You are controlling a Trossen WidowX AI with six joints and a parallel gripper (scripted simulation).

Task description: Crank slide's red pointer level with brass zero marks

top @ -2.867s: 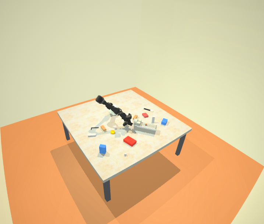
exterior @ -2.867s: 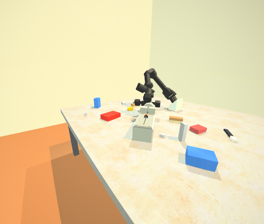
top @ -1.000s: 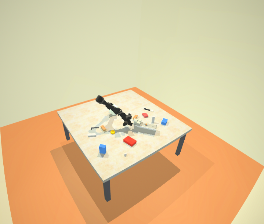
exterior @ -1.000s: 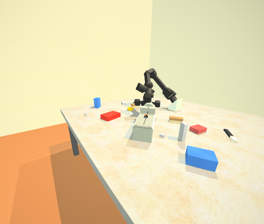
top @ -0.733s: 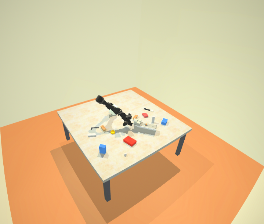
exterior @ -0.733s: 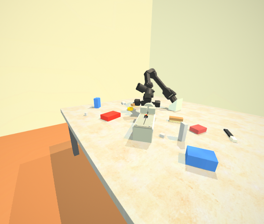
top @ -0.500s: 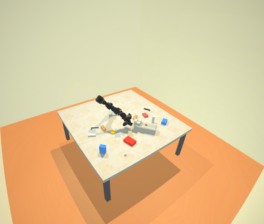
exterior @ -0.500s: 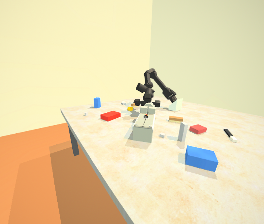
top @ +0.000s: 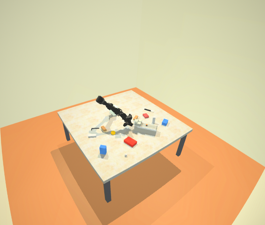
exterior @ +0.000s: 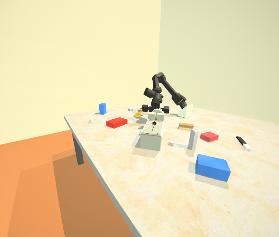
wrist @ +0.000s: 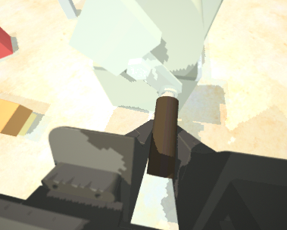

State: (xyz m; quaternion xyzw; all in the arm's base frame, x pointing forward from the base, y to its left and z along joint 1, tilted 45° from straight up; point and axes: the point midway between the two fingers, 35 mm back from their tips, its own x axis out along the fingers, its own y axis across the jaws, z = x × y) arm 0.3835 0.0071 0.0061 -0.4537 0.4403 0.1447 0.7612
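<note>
My gripper tip is now 10 mm past the brown crank handle, 10 mm to the left of it and 30 mm below it. The rest, counted from my gripper tip: red pointer: 120 mm ahead, 120 mm to the left, 40 mm above; then crank: 10 mm to the left, 40 mm above; then yellow disc: 40 mm behind, 240 mm to the right, 30 mm below.
</note>
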